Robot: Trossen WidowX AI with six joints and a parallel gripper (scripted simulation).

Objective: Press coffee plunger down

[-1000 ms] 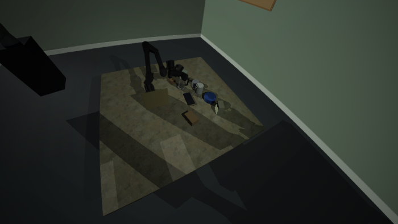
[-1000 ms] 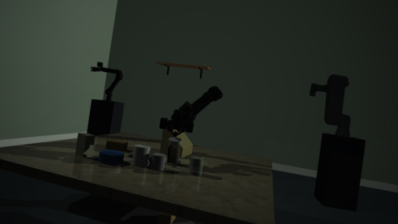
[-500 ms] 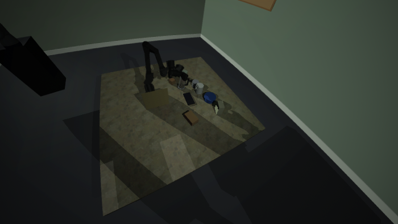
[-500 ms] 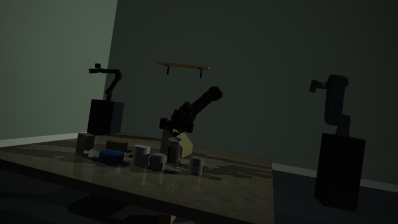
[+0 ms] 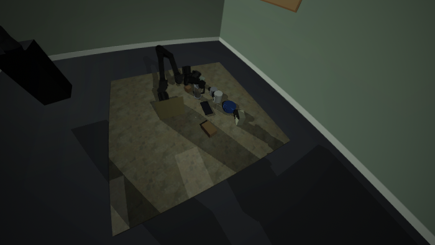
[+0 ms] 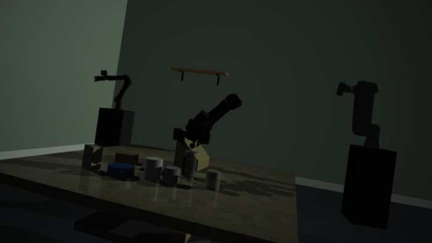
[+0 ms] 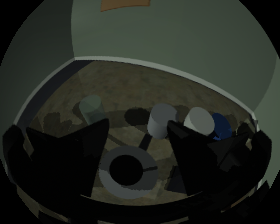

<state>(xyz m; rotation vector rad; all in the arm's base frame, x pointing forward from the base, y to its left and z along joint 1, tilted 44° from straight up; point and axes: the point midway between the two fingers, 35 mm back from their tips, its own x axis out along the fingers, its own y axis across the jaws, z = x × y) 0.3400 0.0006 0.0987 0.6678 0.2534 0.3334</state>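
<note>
Now: gripper tip 90 mm above the coffee press and 30 mm past it. Also, from my gripper tip: blue bowl: 280 mm to the right, 150 mm below, 130 mm ahead; black slab: 170 mm to the right, 160 mm below, 50 mm behind; pale teal cup: 140 mm to the left, 130 mm below, 80 mm ahead.
</note>
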